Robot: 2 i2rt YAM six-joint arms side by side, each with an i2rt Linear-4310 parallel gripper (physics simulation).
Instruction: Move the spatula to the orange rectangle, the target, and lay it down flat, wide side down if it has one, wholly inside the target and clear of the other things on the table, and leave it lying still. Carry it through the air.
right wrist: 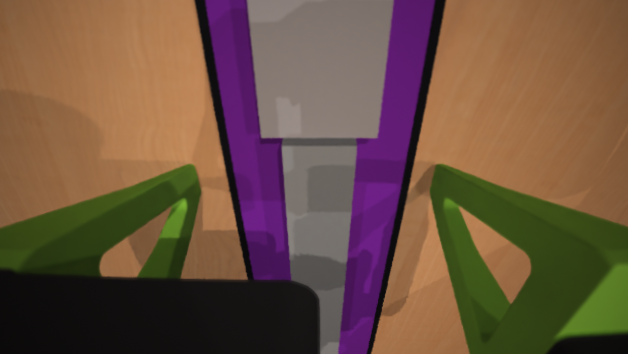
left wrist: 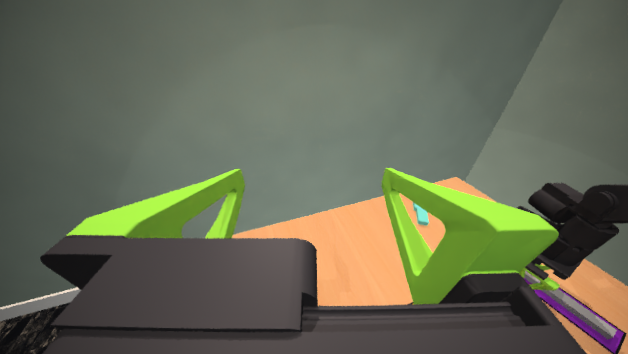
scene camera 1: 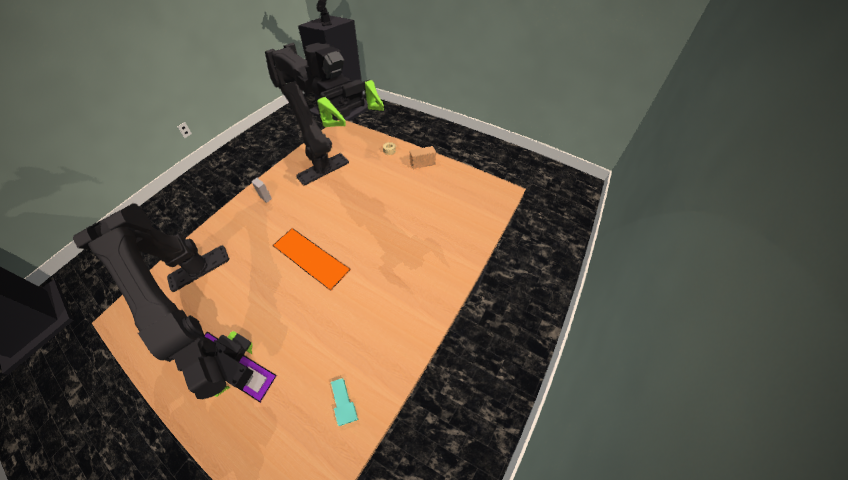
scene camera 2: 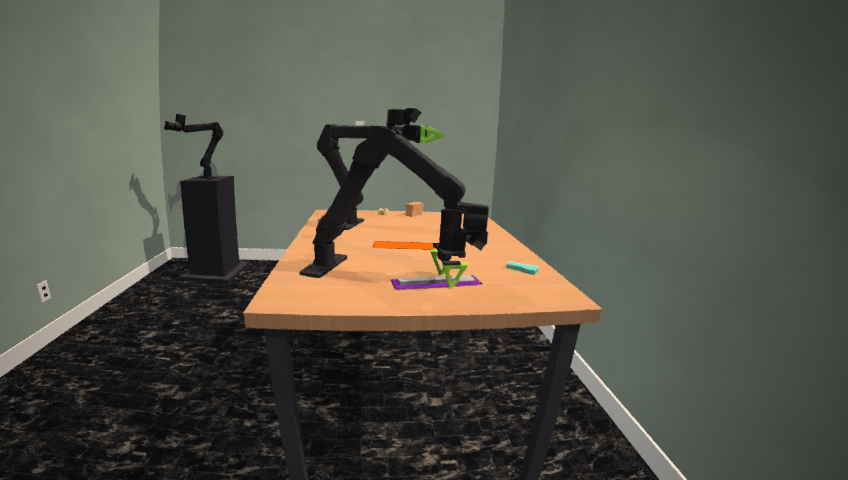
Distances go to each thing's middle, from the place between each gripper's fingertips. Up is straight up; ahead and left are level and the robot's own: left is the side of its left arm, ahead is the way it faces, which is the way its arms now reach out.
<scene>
My right hand is 3 cm past the purple rectangle (right wrist: pixel 384 165) and 1 cm to the left of it. Also, from my right hand: orange rectangle (scene camera 1: pixel 319 264) 35 cm to the left, 10 cm behind; then teal paddle-shaped object (scene camera 1: pixel 345 412) 26 cm ahead, 11 cm to the left, 1 cm above.
My left hand is 11 cm past the orange rectangle, 20 cm to the left of it and 41 cm above it. Round my left hand: purple rectangle 4 cm behind, 56 cm to the right, 41 cm below; then teal paddle-shaped object 25 cm ahead, 44 cm to the right, 40 cm below.
</scene>
